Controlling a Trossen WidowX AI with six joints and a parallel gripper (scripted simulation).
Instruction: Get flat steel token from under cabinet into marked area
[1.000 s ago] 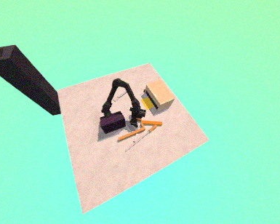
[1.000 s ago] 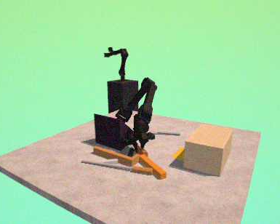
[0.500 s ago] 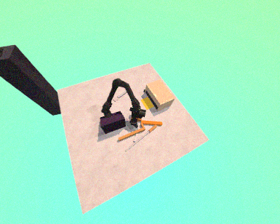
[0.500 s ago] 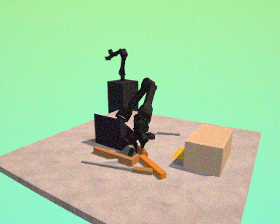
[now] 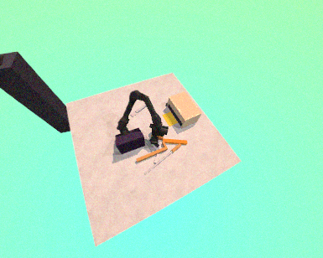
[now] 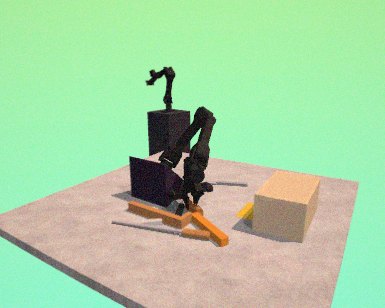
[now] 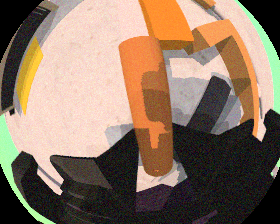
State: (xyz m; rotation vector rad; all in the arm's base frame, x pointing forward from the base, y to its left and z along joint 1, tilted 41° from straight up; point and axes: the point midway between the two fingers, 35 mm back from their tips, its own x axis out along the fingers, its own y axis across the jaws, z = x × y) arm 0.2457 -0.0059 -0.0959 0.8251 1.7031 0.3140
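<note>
Right now my gripper tip is 40 mm past the dark-handled tool and 20 mm to the left of it. Round my gripper tip: orange bar (160 mm ahead, 90 mm to the right, 10 mm above).
</note>
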